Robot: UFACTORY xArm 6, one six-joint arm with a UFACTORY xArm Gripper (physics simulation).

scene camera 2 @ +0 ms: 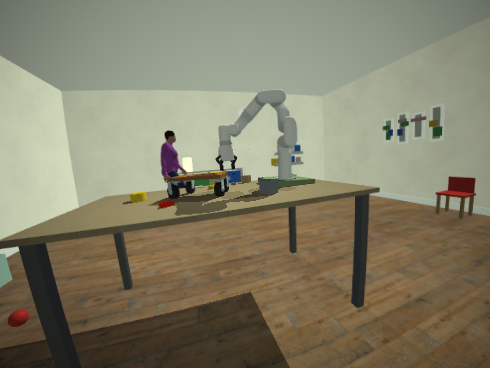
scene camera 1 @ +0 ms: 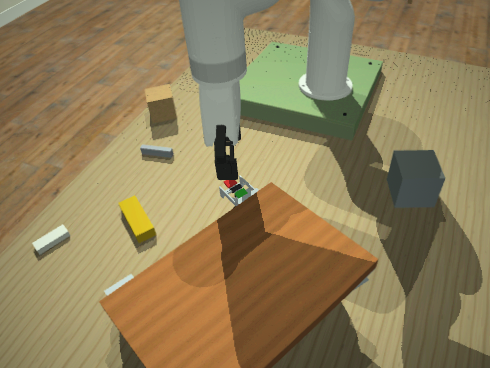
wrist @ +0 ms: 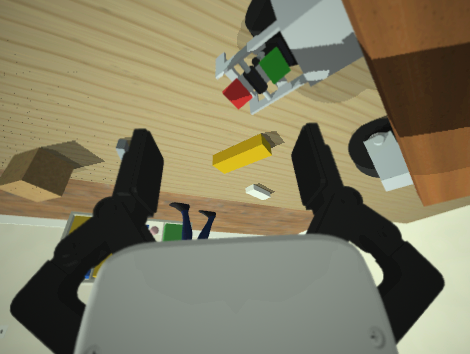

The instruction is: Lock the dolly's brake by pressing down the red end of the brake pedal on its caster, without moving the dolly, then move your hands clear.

Labels:
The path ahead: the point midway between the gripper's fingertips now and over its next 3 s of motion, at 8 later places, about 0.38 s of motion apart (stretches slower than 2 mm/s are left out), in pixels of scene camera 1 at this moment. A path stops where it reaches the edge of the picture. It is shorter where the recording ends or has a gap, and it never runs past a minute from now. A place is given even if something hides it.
My gripper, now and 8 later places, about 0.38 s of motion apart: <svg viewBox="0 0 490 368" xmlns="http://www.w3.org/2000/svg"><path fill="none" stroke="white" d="M230 158L229 173L228 173L228 169L229 176L229 177L230 179L229 179L229 172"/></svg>

